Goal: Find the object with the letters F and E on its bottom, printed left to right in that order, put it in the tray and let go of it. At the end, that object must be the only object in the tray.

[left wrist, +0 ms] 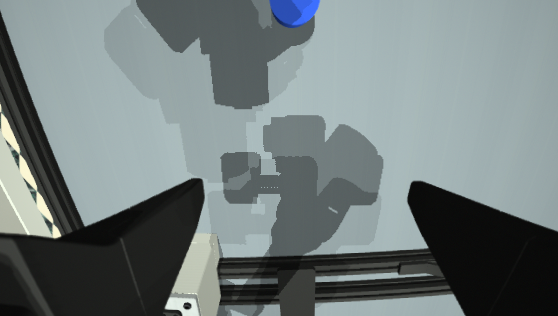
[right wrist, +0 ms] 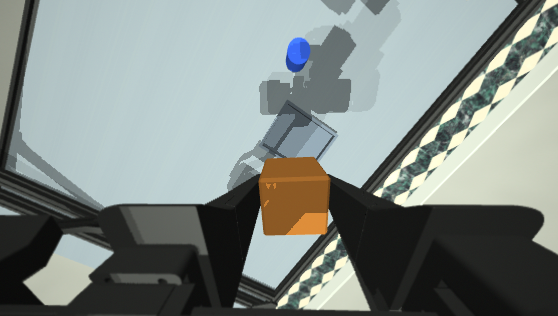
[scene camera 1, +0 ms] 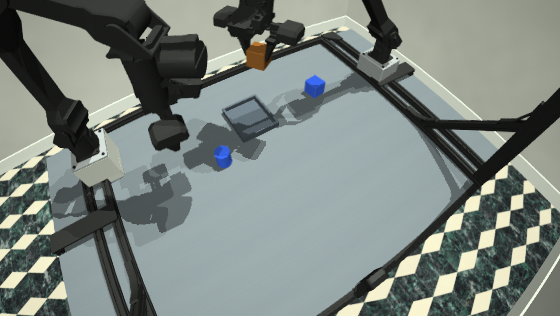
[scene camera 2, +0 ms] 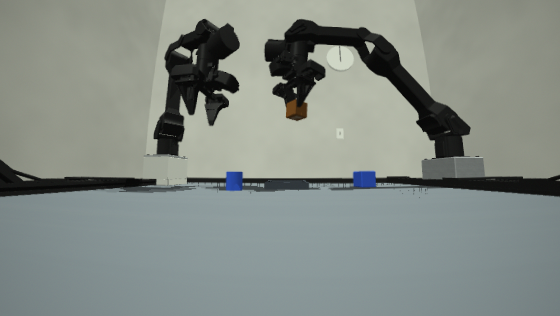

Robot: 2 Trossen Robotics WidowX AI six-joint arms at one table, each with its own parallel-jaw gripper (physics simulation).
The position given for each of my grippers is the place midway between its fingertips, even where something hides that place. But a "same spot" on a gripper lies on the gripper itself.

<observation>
my left gripper: left wrist 307,189; scene camera 1; scene camera 2; not seen in the right wrist view (out of frame)
my right gripper: right wrist 292,179; scene camera 1; scene camera 2; not seen in the left wrist view (out of frame)
same spot on my right gripper: (scene camera 1: pixel 271 41) = (scene camera 2: pixel 296 77)
same spot on my left gripper: (scene camera 1: pixel 156 98) = (scene camera 2: pixel 201 70)
</observation>
